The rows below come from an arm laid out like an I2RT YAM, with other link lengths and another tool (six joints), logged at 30 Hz.
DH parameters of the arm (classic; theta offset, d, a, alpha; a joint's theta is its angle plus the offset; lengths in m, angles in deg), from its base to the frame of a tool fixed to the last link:
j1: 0 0.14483 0.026 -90
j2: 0 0 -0.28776 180
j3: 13.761 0 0.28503 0
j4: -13.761 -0.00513 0.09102 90
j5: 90 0.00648 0 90
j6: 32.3 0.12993 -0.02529 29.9
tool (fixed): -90 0.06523 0 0
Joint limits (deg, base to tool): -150..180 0..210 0..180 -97..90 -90..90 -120..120
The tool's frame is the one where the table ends.
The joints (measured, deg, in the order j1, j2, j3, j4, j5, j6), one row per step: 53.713, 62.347, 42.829, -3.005, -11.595, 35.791; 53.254, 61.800, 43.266, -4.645, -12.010, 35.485; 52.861, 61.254, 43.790, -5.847, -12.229, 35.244; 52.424, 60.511, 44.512, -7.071, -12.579, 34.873; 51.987, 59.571, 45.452, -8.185, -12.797, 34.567; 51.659, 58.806, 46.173, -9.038, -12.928, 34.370; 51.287, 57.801, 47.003, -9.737, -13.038, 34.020; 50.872, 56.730, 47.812, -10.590, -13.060, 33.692; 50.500, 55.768, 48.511, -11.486, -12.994, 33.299; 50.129, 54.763, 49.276, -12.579, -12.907, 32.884; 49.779, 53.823, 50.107, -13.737, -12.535, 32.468; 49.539, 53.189, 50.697, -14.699, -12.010, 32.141; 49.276, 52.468, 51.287, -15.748, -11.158, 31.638; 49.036, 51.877, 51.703, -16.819, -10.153, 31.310; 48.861, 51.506, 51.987, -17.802, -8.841, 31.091
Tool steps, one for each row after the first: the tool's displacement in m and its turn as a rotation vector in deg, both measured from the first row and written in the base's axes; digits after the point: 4 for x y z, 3 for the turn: -0.0001, -0.0035, 0.0007, -0.545, 0.261, 0.040; 0.0004, -0.0064, 0.0042, -0.688, 0.206, -0.060; 0.0005, -0.0096, 0.0110, -0.552, -0.144, -0.034; 0.0007, -0.0132, 0.0217, -0.011, -0.805, -0.159; 0.0008, -0.0163, 0.0302, 0.442, -1.324, -0.296; 0.0006, -0.0200, 0.0421, 1.219, -2.297, -0.448; 0.0004, -0.0247, 0.0535, 1.890, -3.217, -0.737; 0.0001, -0.0294, 0.0628, 2.304, -4.057, -1.044; -0.0006, -0.0345, 0.0720, 2.630, -4.868, -1.365; -0.0008, -0.0400, 0.0810, 2.833, -5.715, -1.935; -0.0003, -0.0445, 0.0864, 2.765, -6.298, -2.564; 0.0006, -0.0501, 0.0919, 2.538, -7.108, -3.467; 0.0021, -0.0556, 0.0947, 2.088, -7.598, -4.538; 0.0047, -0.0608, 0.0951, 1.399, -7.903, -5.856
